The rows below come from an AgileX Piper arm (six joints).
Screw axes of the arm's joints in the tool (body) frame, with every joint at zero. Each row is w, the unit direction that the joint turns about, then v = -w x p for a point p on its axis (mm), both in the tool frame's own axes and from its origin. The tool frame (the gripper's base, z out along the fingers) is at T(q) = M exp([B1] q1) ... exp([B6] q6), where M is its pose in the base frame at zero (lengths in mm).
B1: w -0.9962 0 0.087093 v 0 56.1 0
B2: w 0 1 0 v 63.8 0 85
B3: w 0 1 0 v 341.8 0 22
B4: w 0 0 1 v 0 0 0
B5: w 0 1 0 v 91 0 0
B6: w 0 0 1 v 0 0 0
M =
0.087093 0 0.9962 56.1
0 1 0 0
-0.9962 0 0.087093 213.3
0 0 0 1
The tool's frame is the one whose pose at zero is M.
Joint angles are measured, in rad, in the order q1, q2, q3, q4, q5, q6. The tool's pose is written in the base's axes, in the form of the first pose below.
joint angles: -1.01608, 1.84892, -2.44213, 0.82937, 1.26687, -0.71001
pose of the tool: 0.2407 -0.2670 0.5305; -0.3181 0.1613 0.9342; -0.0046 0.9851 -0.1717; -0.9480 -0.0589 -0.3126
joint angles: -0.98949, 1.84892, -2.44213, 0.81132, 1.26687, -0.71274
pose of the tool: 0.2473 -0.2616 0.5296; -0.3295 0.1447 0.9330; -0.0194 0.9869 -0.1599; -0.9440 -0.0708 -0.3224
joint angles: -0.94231, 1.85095, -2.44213, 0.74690, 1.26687, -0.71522
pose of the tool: 0.2580 -0.2547 0.5258; -0.3693 0.1335 0.9197; -0.0493 0.9854 -0.1628; -0.9280 -0.1055 -0.3573
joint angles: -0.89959, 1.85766, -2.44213, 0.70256, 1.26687, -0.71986
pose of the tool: 0.2691 -0.2486 0.5214; -0.3981 0.1132 0.9103; -0.0740 0.9852 -0.1548; -0.9144 -0.1290 -0.3838
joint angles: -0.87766, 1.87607, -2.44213, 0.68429, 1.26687, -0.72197
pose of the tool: 0.2786 -0.2495 0.5139; -0.4182 0.0988 0.9029; -0.0757 0.9868 -0.1431; -0.9052 -0.1282 -0.4052
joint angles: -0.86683, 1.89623, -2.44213, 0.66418, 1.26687, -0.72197
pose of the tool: 0.2857 -0.2538 0.5055; -0.4411 0.0969 0.8922; -0.0706 0.9873 -0.1421; -0.8947 -0.1257 -0.4287
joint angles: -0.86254, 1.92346, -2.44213, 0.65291, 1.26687, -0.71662
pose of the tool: 0.2931 -0.2611 0.4945; -0.4626 0.0986 0.8810; -0.0512 0.9892 -0.1376; -0.8851 -0.1087 -0.4526
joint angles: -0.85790, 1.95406, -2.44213, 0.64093, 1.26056, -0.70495
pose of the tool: 0.3014 -0.2694 0.4823; -0.4815 0.1070 0.8699; -0.0246 0.9905 -0.1355; -0.8761 -0.0866 -0.4743
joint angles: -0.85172, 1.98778, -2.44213, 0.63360, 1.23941, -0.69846
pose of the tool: 0.3112 -0.2781 0.4697; -0.4902 0.1177 0.8636; -0.0028 0.9906 -0.1366; -0.8716 -0.0694 -0.4853
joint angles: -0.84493, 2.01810, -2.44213, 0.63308, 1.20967, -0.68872
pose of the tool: 0.3207 -0.2855 0.4588; -0.4871 0.1312 0.8634; 0.0201 0.9901 -0.1391; -0.8731 -0.0504 -0.4849
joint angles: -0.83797, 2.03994, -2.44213, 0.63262, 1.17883, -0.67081
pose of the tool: 0.3284 -0.2905 0.4513; -0.4771 0.1493 0.8661; 0.0452 0.9883 -0.1455; -0.8777 -0.0303 -0.4783
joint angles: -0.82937, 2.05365, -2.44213, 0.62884, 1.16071, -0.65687
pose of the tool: 0.3342 -0.2923 0.4463; -0.4732 0.1585 0.8666; 0.0605 0.9872 -0.1476; -0.8789 -0.0174 -0.4767
